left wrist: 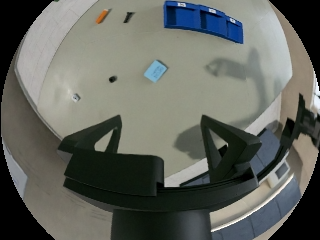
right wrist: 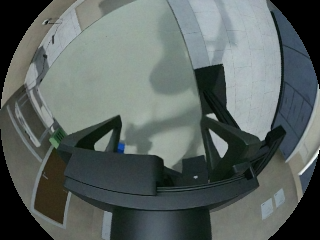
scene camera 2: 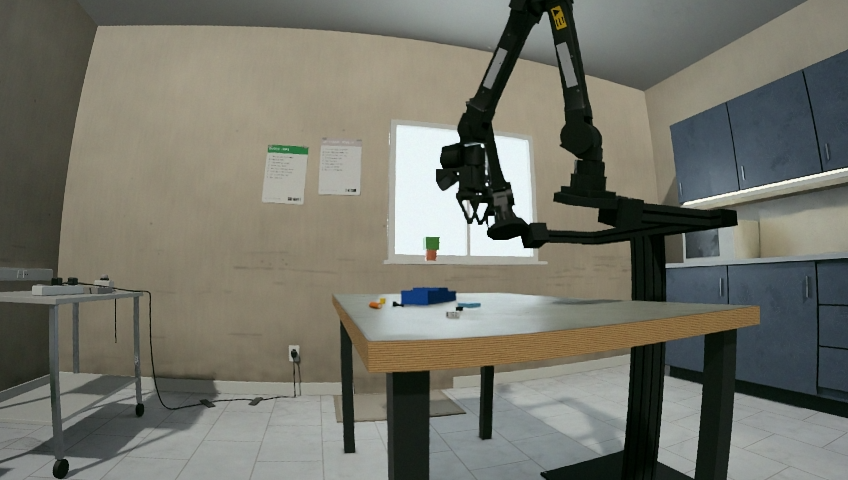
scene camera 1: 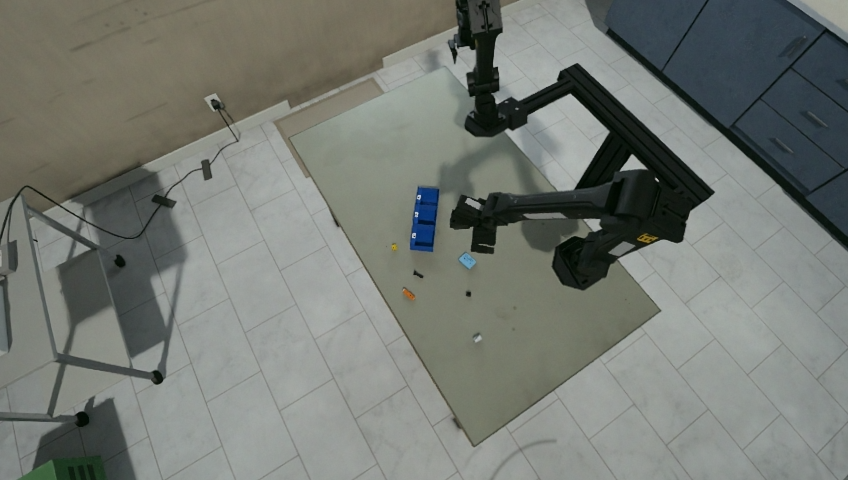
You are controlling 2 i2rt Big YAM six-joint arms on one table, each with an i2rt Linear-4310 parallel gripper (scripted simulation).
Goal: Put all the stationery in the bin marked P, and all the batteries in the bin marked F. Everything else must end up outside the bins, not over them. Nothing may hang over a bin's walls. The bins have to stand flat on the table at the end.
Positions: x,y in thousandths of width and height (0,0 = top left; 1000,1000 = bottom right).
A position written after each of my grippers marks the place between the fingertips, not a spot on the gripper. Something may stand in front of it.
In view: my left gripper (scene camera 2: 561,468), my right gripper (right wrist: 505,498) and a blue three-compartment bin row (scene camera 1: 501,464).
My left gripper shows as well in the left wrist view (left wrist: 505,498).
